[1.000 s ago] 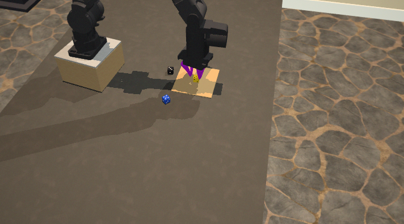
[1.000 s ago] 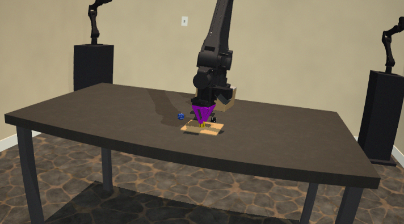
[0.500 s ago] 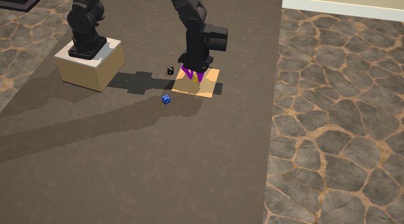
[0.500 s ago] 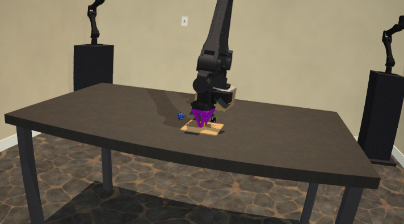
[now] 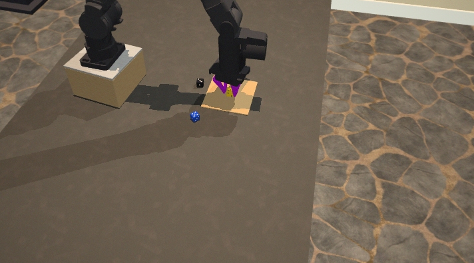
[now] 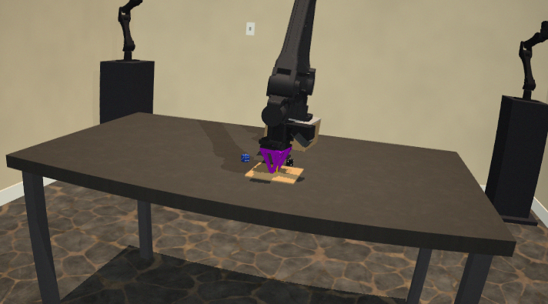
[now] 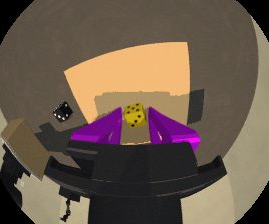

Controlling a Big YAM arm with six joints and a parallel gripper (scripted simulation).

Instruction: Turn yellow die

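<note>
My gripper is now right at the yellow die. From my hand the other things lie so: orange mat (10 mm below); then blue die (120 mm to the right, 70 mm behind); then black die (100 mm behind, 20 mm to the left).
</note>
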